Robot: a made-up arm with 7 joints.
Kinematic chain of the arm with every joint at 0, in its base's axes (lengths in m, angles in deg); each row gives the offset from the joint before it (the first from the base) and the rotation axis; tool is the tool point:
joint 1: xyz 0 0 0.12 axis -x
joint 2: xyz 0 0.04 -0.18 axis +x
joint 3: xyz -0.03 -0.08 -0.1 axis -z
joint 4: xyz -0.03 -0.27 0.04 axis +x
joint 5: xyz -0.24 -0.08 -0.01 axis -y
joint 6: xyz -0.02 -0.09 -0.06 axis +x
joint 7: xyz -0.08 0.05 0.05 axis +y
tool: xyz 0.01 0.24 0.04
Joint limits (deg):
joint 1: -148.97..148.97
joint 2: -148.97..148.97
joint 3: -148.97..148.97
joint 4: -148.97..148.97
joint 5: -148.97..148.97
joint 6: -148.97..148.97
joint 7: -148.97..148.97
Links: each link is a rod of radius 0.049 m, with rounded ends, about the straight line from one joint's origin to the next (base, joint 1, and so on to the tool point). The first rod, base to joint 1, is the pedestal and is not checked.
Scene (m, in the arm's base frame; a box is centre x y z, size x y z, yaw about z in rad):
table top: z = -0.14
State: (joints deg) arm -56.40 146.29 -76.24 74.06 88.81 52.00 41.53
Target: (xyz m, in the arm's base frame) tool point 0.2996 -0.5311 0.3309
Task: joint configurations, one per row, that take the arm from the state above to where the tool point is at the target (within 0.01 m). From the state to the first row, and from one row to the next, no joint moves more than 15 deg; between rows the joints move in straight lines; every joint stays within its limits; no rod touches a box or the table.
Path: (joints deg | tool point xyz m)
1: -69.62 146.67 -80.95 74.87 92.33 63.79 39.57 | 0.1038 0.5616 0.6056
2: -82.85 147.06 -85.66 75.68 95.85 75.58 37.61 | 0.1451 0.3757 0.7550
3: -96.07 147.44 -90.38 76.50 99.36 87.36 35.65 | 0.1853 0.1471 0.8267
4: -109.30 147.82 -95.09 77.31 102.88 99.15 33.69 | 0.2222 -0.0907 0.8097
5: -122.52 148.20 -99.80 78.12 106.40 110.94 31.73 | 0.2543 -0.3019 0.7077
6: -135.75 148.59 -104.51 78.93 109.92 122.73 29.77 | 0.2804 -0.4556 0.5383
7: -148.97 148.97 -109.23 79.75 113.44 134.52 27.81 | 0.2996 -0.5311 0.3309

